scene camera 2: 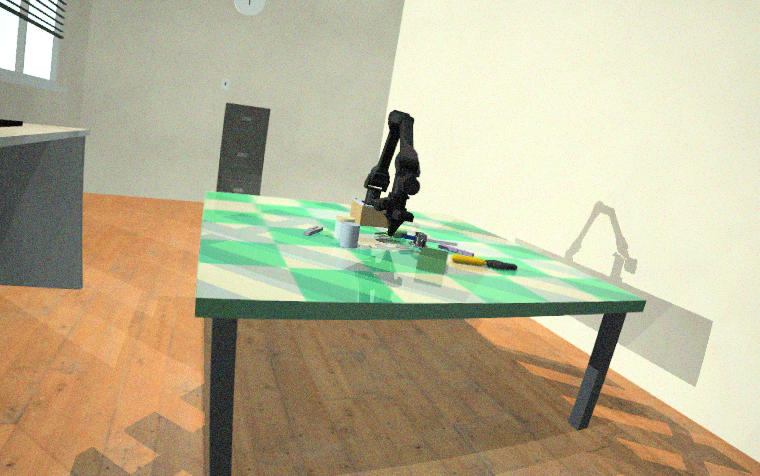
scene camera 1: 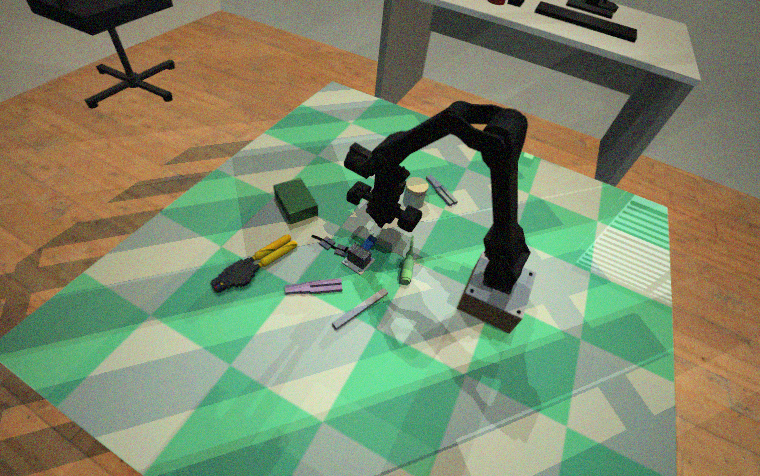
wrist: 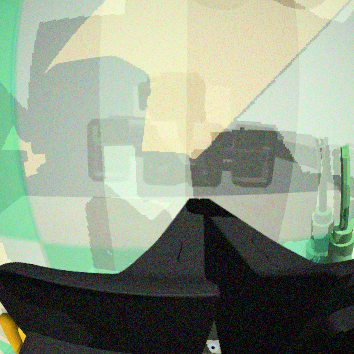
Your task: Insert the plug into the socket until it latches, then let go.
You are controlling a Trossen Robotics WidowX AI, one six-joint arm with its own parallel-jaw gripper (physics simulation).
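Frame: origin at the arm's base, x ahead, y left, z up, level; centimetres.
Seen in the pictures: gripper, fingertip midpoint: (scene camera 2: 389, 236) (scene camera 1: 381, 226) (wrist: 197, 207); arm's base, link origin: (scene camera 2: 371, 204) (scene camera 1: 499, 278).
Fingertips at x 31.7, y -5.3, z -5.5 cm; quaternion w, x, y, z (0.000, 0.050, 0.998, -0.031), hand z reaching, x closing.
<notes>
Pixels of each thing's top centre, then the offset from my fingertips to it. "spot": a spot on its surface instead.
- blue plug, top centre: (scene camera 1: 366, 244) (scene camera 2: 411, 235) dz +1.0, dx +0.4, dy +8.0 cm
- small grey metal socket, top centre: (scene camera 1: 358, 250) (scene camera 2: 421, 233) dz +2.0, dx +1.2, dy +11.3 cm
- socket's plate, surface spot: (wrist: 213, 346) spot: dz +1.0, dx -1.0, dy +10.1 cm
- green screwdriver, top centre: (wrist: 350, 260) (scene camera 1: 410, 254) (scene camera 2: 390, 229) dz +0.2, dx -10.3, dy +5.0 cm
- lilac clip, top centre: (scene camera 1: 313, 285) (scene camera 2: 456, 248) dz -1.3, dx +6.5, dy +23.3 cm
- grey bar, top centre: (scene camera 1: 361, 306) (scene camera 2: 437, 239) dz -1.5, dx -5.6, dy +23.0 cm
- yellow-handled tool, surface spot: (scene camera 1: 274, 250) (scene camera 2: 468, 260) spot: dz -1.6, dx +20.4, dy +19.0 cm
- green box, top centre: (scene camera 1: 295, 194) (scene camera 2: 434, 253) dz +1.5, dx +24.8, dy +2.6 cm
- cream cylinder, top centre: (scene camera 1: 417, 184) (scene camera 2: 345, 217) dz +4.5, dx -3.6, dy -15.4 cm
The blue plug (scene camera 1: 369, 242) (scene camera 2: 408, 236) sits at the small grey metal socket (scene camera 1: 359, 256) (scene camera 2: 420, 239), its blue body leaning up from it on the gripper's side. How deep the plug sits cannot be told. A black cable (scene camera 1: 333, 244) runs from the socket. My gripper (scene camera 1: 382, 224) (scene camera 2: 392, 233) (wrist: 197, 207) is shut with nothing between its fingers. Its tips point down, just behind the plug in the first scene view, low over the table. In the wrist view the fingers hide the plug and most of the socket; a screwed corner of the socket's plate (wrist: 213, 346) shows between them.
Around the socket lie a green screwdriver (scene camera 1: 407, 269) (wrist: 343, 240), a lilac clip (scene camera 1: 314, 287), a grey bar (scene camera 1: 360, 309), a yellow-handled tool (scene camera 1: 274, 250) (scene camera 2: 468, 260) and a green box (scene camera 1: 295, 199) (scene camera 2: 430, 263). A cream cylinder (scene camera 1: 416, 191) stands behind the gripper.
</notes>
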